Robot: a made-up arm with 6 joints. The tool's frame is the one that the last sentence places.
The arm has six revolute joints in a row. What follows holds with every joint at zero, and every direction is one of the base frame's. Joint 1 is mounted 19.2 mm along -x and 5.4 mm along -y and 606.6 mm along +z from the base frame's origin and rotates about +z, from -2.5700 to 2.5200 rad. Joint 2 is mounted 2.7 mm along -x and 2.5 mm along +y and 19.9 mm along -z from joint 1 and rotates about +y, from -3.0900 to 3.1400 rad. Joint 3 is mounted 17.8 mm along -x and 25.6 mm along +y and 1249.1 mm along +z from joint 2 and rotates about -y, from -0.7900 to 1.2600 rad. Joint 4 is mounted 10.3 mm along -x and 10.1 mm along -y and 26.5 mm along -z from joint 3 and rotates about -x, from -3.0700 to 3.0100 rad. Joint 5 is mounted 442.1 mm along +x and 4.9 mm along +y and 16.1 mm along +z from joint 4 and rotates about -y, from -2.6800 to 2.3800 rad. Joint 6 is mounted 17.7 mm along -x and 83.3 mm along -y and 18.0 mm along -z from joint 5 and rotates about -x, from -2.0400 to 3.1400 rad. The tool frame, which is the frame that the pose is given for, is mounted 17.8 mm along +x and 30.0 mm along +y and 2.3 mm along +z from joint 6; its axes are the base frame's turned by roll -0.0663, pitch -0.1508 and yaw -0.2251 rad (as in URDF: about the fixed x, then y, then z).
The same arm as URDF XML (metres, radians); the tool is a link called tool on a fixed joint. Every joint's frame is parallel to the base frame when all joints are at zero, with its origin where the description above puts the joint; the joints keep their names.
<robot name="arm">
<joint name="joint 1" type="revolute"><parent link="base"/><child link="link1"/><origin xyz="-0.0192 -0.0054 0.6066" rpy="0.0000 0.0000 0.0000"/><axis xyz="0 0 1"/><limit lower="-2.5700" upper="2.5200"/></joint>
<joint name="joint 2" type="revolute"><parent link="link1"/><child link="link2"/><origin xyz="-0.0027 0.0025 -0.0199" rpy="0.0000 0.0000 0.0000"/><axis xyz="0 1 0"/><limit lower="-3.0900" upper="3.1400"/></joint>
<joint name="joint 3" type="revolute"><parent link="link2"/><child link="link3"/><origin xyz="-0.0178 0.0256 1.2491" rpy="0.0000 0.0000 0.0000"/><axis xyz="0 -1 0"/><limit lower="-0.7900" upper="1.2600"/></joint>
<joint name="joint 4" type="revolute"><parent link="link3"/><child link="link4"/><origin xyz="-0.0103 -0.0101 -0.0265" rpy="0.0000 0.0000 0.0000"/><axis xyz="-1 0 0"/><limit lower="-3.0700" upper="3.0100"/></joint>
<joint name="joint 5" type="revolute"><parent link="link4"/><child link="link5"/><origin xyz="0.4421 0.0049 0.0161" rpy="0.0000 0.0000 0.0000"/><axis xyz="0 -1 0"/><limit lower="-2.6800" upper="2.3800"/></joint>
<joint name="joint 6" type="revolute"><parent link="link5"/><child link="link6"/><origin xyz="-0.0177 -0.0833 -0.0180" rpy="0.0000 0.0000 0.0000"/><axis xyz="-1 0 0"/><limit lower="-2.0400" upper="3.1400"/></joint>
<joint name="tool_joint" type="fixed"><parent link="link6"/><child link="tool"/><origin xyz="0.0178 0.0300 0.0023" rpy="-0.0663 -0.1508 -0.2251"/></joint>
<link name="base"/>
<link name="link1"/>
<link name="link2"/>
<link name="link3"/>
<link name="link4"/>
<link name="link5"/>
<link name="link6"/>
<link name="tool"/>
</robot>

